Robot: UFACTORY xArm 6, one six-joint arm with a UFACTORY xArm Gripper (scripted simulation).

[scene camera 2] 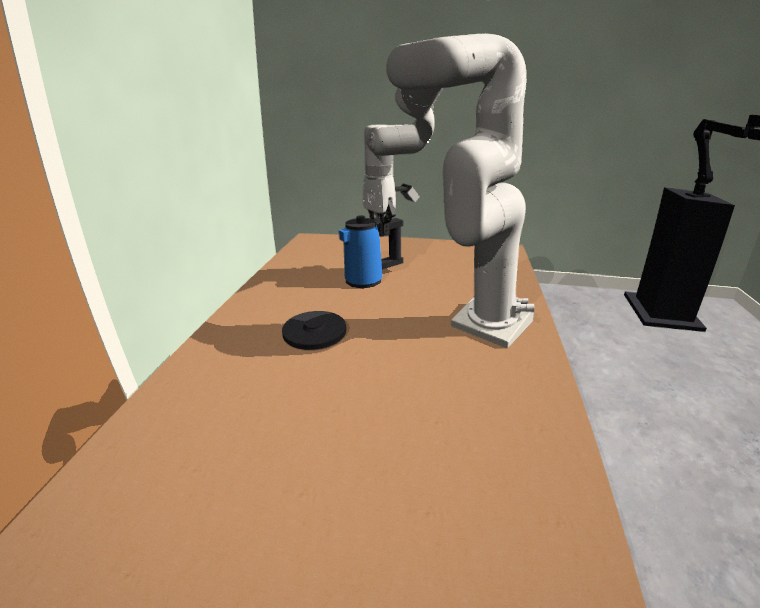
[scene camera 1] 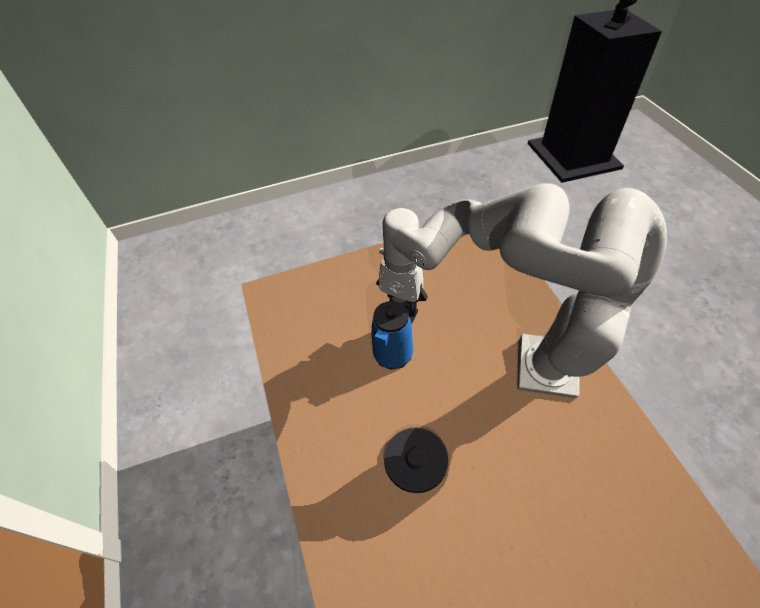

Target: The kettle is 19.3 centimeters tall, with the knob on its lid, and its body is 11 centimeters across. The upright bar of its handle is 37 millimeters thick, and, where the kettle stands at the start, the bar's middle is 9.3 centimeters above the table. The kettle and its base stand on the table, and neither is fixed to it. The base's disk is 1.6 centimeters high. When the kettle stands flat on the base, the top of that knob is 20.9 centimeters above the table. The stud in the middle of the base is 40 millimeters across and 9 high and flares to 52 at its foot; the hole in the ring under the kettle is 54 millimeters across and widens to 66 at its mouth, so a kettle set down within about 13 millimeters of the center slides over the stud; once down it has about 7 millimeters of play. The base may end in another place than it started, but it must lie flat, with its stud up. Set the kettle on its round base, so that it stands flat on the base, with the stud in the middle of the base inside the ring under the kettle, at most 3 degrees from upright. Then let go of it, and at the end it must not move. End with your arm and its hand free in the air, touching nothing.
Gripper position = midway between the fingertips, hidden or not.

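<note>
Scene camera 2 shows the gripper [scene camera 2: 380, 234], and you'd also see a blue kettle [scene camera 2: 362, 255] there, plus a round black base [scene camera 2: 313, 330]. In scene camera 1 there's the gripper [scene camera 1: 401, 307] again, along with the blue kettle [scene camera 1: 392, 343] and the round black base [scene camera 1: 416, 460].
</note>
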